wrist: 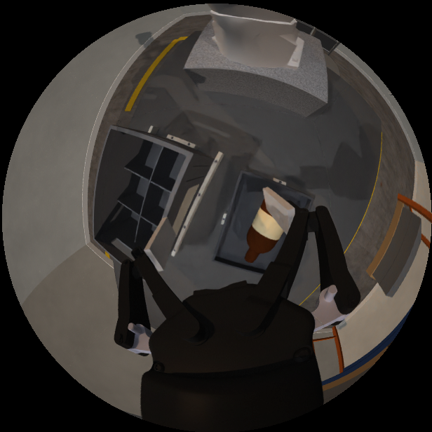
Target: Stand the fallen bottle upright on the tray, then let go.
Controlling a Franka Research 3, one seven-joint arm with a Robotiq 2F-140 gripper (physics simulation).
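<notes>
The brown bottle (261, 242) with a cream label lies on its side in the dark shallow tray (239, 217), right of the middle of the wrist view. Its neck points down and slightly left in the view, and its base end is partly hidden behind the right finger pad. My gripper (216, 212) is wide open with nothing between its fingers. The right finger pad overlaps the bottle in the view, and the left pad is over by the compartment box. Whether the right pad touches the bottle cannot be told. The right finger hides the tray's lower right part.
A dark box with compartments (186, 169) stands left of the tray, with a pale strip with holes (197, 202) along its right side. A speckled grey block (255, 85) carrying the white robot base (250, 42) is at the top. A chair (397, 245) stands at the far right.
</notes>
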